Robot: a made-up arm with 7 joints.
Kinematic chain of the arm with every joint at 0, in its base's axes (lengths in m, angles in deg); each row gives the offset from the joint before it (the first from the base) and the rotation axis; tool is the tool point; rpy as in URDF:
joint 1: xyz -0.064 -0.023 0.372 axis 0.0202 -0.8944 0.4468
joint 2: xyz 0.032 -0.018 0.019 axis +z
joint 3: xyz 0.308 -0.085 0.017 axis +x
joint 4: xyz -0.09 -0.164 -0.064 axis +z
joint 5: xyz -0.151 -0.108 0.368 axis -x
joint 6: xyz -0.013 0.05 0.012 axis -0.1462 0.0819 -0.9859
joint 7: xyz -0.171 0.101 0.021 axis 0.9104 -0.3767 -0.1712
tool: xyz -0.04 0.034 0.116 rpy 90 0 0
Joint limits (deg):
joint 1: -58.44..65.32
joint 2: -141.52..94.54
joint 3: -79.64..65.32
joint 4: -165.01..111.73
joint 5: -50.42..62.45
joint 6: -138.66..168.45
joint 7: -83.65..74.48
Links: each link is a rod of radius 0.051 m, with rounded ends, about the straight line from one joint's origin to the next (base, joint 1, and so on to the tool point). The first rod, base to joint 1, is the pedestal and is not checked.
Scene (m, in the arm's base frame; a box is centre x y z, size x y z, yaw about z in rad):
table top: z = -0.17
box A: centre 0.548 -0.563 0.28 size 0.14 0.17 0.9 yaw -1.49
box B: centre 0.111 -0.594 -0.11 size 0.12 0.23 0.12 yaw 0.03
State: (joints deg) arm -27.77 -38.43 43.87 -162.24 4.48 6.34 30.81
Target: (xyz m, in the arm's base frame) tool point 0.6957 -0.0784 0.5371
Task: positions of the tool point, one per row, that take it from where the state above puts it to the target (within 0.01 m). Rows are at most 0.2 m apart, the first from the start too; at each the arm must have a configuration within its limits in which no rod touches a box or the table.
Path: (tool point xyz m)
1: 0.0957 -0.7861 0.6204
2: 0.0776 -0.7510 0.6686
3: 0.0326 -0.7167 0.7055
4: -0.0339 -0.6871 0.7189
5: -0.1101 -0.6646 0.6997
6: 0.0506 -0.6114 0.8042
7: 0.2273 -0.5319 0.8452
8: 0.3971 -0.4334 0.8238
9: 0.5394 -0.3218 0.7520
10: 0.6407 -0.2019 0.6487
11: 0.6957 -0.0784 0.5371

